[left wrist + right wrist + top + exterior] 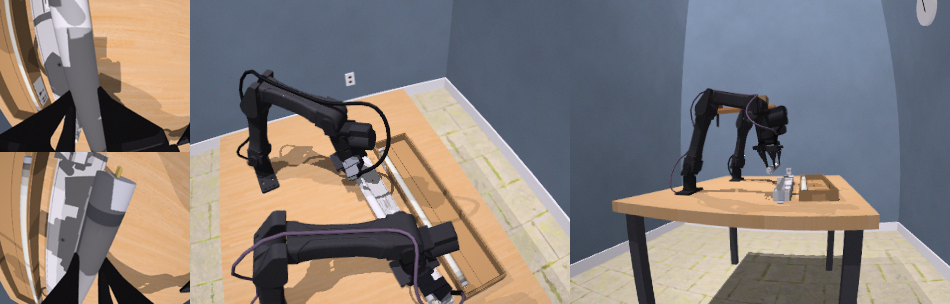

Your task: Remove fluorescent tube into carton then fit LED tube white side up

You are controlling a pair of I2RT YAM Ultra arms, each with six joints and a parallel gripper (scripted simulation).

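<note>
Right now the lampholder is 7 cm to the right of my right hand, 5 cm below it and 5 cm ahead of it. Round my right hand: light fixture 23 cm to the left, 6 cm below, 1 cm ahead; LED tube 22 cm to the left, 4 cm behind, 1 cm below; old fluorescent tube 25 cm to the left, 10 cm below, 10 cm ahead.
</note>
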